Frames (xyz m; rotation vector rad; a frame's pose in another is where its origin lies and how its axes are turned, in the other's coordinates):
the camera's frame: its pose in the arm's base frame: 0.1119 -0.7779 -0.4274 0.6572 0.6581 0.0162
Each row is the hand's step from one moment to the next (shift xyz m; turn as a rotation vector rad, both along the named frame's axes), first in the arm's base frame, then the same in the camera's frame.
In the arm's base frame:
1: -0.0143 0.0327 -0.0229 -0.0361 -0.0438 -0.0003
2: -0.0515 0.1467 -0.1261 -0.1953 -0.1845 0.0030
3: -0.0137 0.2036 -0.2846 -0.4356 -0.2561 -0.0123
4: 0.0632 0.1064 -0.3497 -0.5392 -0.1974 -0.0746
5: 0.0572 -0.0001 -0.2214 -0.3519 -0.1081 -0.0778
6: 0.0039 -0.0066 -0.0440 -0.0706 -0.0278 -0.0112
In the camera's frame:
1: 0.0085 0.0104 -0.0402 -0.0381 -0.0419 0.0038
2: 0.0613 0.0355 -0.1872 -0.1973 -0.1823 -0.0064
3: 0.1929 -0.0025 -0.2923 -0.3960 -0.2932 -0.1128
4: 0.2700 -0.1030 -0.2326 -0.4311 -0.3013 -0.2423
5: 0.1701 -0.1159 -0.0996 -0.2605 -0.1967 -0.1872
6: 0.0264 -0.0297 -0.0204 -0.0561 -0.0418 -0.0315

